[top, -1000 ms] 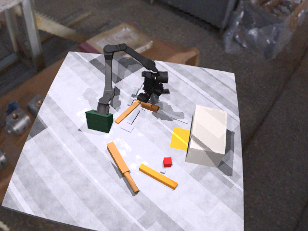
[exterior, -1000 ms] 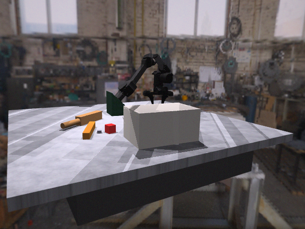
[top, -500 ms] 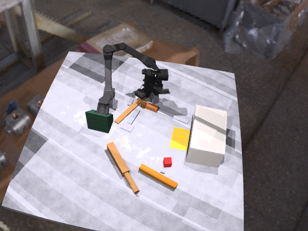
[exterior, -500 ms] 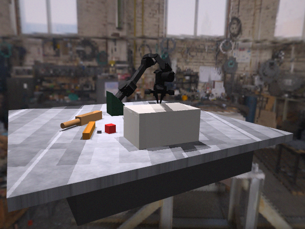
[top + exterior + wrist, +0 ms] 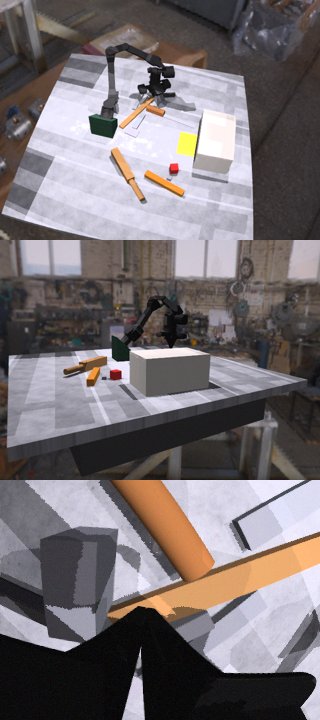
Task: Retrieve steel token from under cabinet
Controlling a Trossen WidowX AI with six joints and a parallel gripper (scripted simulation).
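The grey block is 4 cm ahead of my gripper tip, 3 cm to the left of it and 5 cm below it. The rest, counted from my gripper tip: red cube 17 cm ahead, 42 cm to the right, 7 cm below; then small dark tool 4 cm ahead, 9 cm to the left, 8 cm below; then flat orange stick 8 cm behind, 7 cm to the right, 8 cm below.
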